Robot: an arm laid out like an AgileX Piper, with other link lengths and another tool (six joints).
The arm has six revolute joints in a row. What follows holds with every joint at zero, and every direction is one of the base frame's.
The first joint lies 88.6 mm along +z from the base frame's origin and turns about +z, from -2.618 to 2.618 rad.
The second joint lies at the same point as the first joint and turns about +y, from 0 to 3.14 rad.
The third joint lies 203.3 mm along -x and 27.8 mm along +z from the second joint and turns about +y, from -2.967 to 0 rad.
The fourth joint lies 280.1 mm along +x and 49.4 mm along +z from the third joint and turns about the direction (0.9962, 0, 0.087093), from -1.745 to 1.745 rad.
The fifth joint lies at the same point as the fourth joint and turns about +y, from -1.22 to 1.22 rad.
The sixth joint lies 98.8 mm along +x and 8.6 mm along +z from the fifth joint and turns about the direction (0.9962, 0, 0.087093), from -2.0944 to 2.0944 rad.
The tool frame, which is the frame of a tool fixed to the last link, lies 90.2 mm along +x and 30 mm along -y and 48 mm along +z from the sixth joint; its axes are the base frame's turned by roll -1.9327, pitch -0.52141 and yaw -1.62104 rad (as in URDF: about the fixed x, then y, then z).
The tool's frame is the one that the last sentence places.
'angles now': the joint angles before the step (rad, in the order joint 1, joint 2, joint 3, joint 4, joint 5, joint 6). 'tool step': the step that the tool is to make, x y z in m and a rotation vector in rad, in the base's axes. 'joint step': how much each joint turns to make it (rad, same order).
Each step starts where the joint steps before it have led.
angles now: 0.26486, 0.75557, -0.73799, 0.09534, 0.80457, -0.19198
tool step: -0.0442, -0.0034, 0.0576, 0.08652, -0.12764, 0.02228
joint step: 0.00015, -0.25365, -0.00027, 0.05237, 0.10865, 0.00167
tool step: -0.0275, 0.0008, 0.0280, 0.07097, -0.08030, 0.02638
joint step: -0.00004, -0.13664, 0.00450, 0.05397, 0.03659, -0.00007
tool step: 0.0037, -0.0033, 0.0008, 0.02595, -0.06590, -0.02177
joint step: -0.00472, -0.04075, 0.06303, -0.00005, -0.09454, -0.00016
